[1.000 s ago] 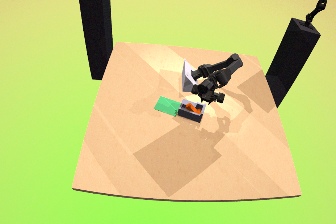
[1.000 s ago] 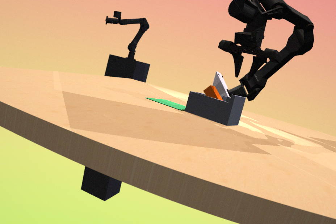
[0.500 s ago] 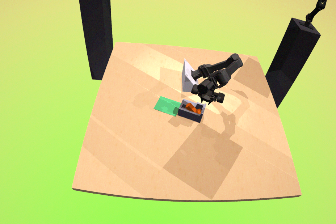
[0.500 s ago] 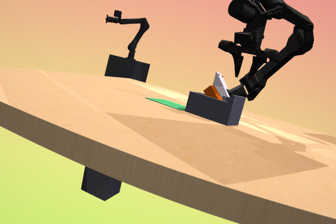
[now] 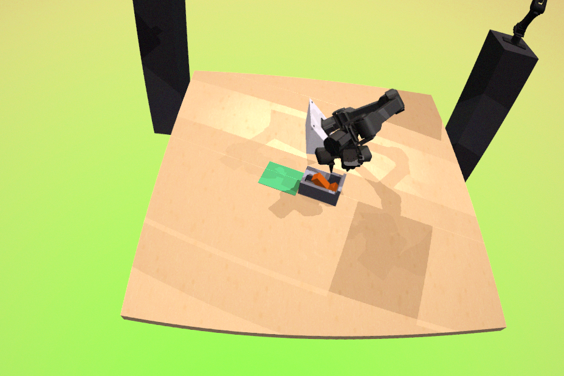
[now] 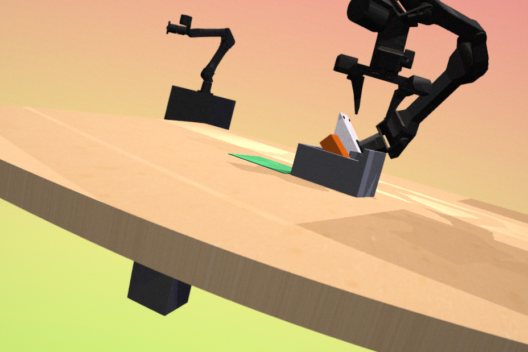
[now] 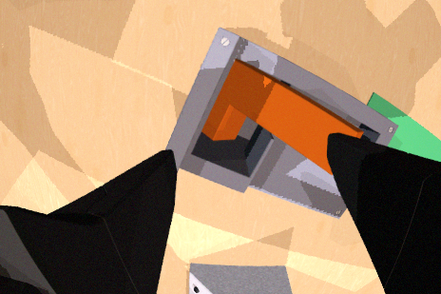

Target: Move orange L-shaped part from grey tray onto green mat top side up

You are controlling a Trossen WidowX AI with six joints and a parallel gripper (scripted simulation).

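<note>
The orange L-shaped part is 11 cm below my gripper tip, 2 cm to the right of it and 2 cm behind it. Also, from my gripper tip: green mat: 19 cm to the right, 16 cm below, 6 cm behind.
</note>
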